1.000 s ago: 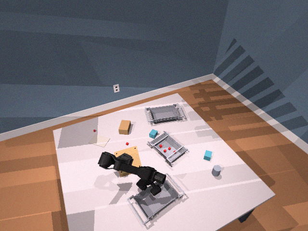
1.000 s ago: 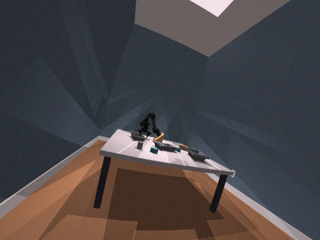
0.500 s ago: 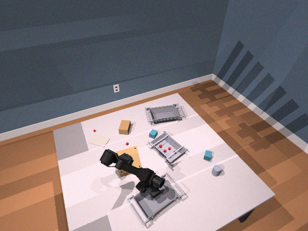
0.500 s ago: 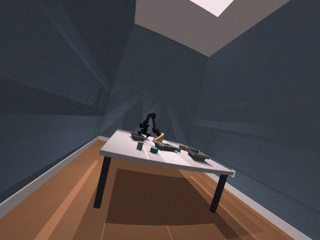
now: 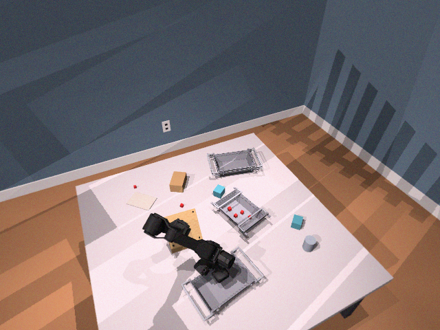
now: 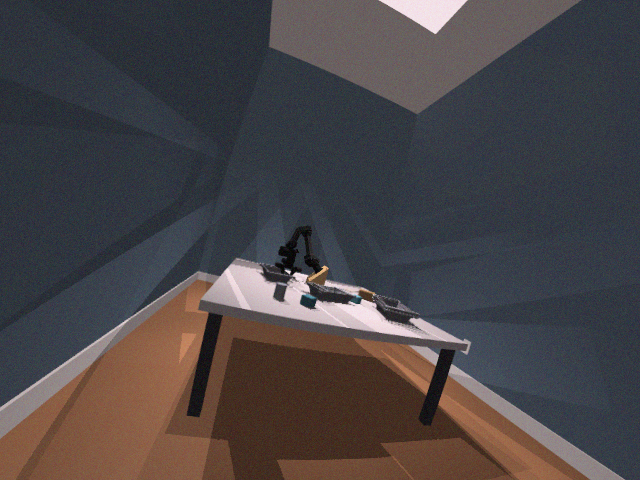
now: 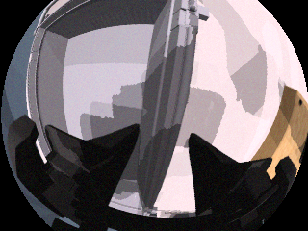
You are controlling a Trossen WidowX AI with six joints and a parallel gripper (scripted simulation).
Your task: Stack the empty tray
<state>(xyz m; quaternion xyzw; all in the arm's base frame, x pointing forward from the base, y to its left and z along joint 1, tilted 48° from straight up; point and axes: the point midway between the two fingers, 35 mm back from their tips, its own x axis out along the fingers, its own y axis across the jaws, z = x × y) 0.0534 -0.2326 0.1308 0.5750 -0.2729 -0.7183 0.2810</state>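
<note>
My gripper tip is now 1 cm short of the plastic tray, 8 cm to the left of it and 3 cm below it. Round my gripper tip: tan block: 10 cm ahead, 62 cm to the left, 2 cm above; grey cylinder: 49 cm ahead, 13 cm to the right, 2 cm above; flat cream card: 15 cm behind, 61 cm to the left, 1 cm below.
</note>
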